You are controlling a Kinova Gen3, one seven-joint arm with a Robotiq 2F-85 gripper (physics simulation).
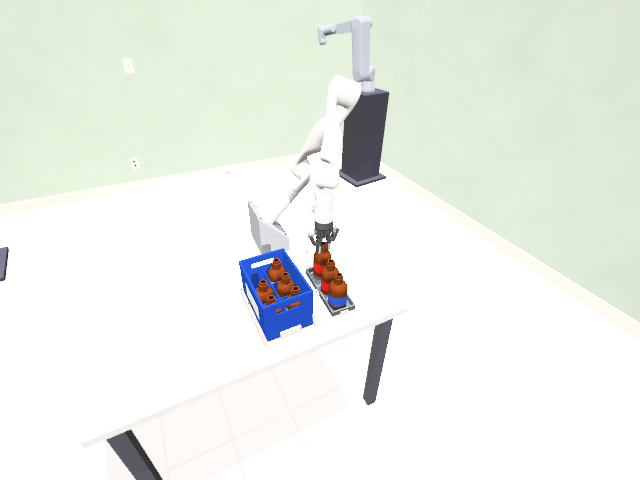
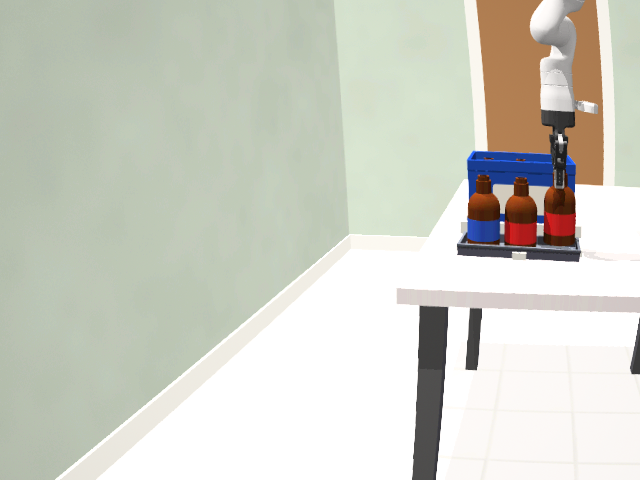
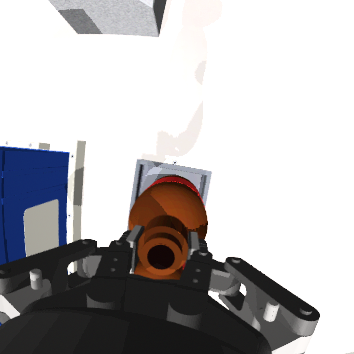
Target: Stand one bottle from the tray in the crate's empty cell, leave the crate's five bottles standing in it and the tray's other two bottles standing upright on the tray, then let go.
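Seen in the pictures: gripper, fingertip midpoint: (image 1: 323, 251) (image 2: 558, 186) (image 3: 164, 239); arm's base, origin of the base link: (image 1: 265, 217).
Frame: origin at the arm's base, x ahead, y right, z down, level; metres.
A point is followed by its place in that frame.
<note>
My gripper (image 1: 323, 249) @(x 0.346, y -0.095, z 0.012 m) (image 2: 559, 181) @(x 0.346, y -0.095, z 0.012 m) (image 3: 164, 239) @(x 0.346, y -0.095, z 0.012 m) is shut on the neck of a brown bottle with a red label (image 1: 321, 267) @(x 0.371, y -0.072, z 0.073 m) (image 2: 559, 223) @(x 0.349, y -0.132, z 0.081 m) (image 3: 172, 205) @(x 0.319, y -0.101, z 0.015 m). That bottle is upright at the tray's far end, its base at tray level; whether it touches is hidden. The tray (image 1: 349, 305) @(x 0.545, y -0.094, z 0.157 m) (image 2: 491, 252) @(x 0.496, y -0.114, z 0.148 m) (image 3: 207, 180) @(x 0.312, y -0.142, z 0.134 m) also bears a standing red-label bottle (image 1: 329, 276) @(x 0.454, y -0.055, z 0.051 m) (image 2: 520, 209) @(x 0.434, y -0.112, z 0.058 m) in the middle and a blue-label bottle (image 1: 338, 289) @(x 0.536, y -0.039, z 0.047 m) (image 2: 483, 209) @(x 0.514, y -0.093, z 0.064 m) at the near end. The blue crate (image 1: 292, 318) @(x 0.536, y 0.161, z 0.085 m) (image 2: 501, 176) @(x 0.462, y 0.071, z 0.021 m) (image 3: 32, 185) @(x 0.311, y 0.055, z 0.055 m) holds several upright bottles; its far left cell looks empty.
The crate stands beside the tray, a narrow gap between them, and its walls rise around its bottles. The arm's grey angular base (image 1: 268, 236) @(x 0.081, y 0.028, z 0.050 m) (image 3: 125, 17) @(x 0.090, y -0.032, z 0.113 m) is behind the crate. The near table edge (image 1: 227, 379) @(x 0.587, y 0.434, z 0.159 m) (image 2: 516, 298) @(x 0.458, y -0.317, z 0.169 m) runs past both.
</note>
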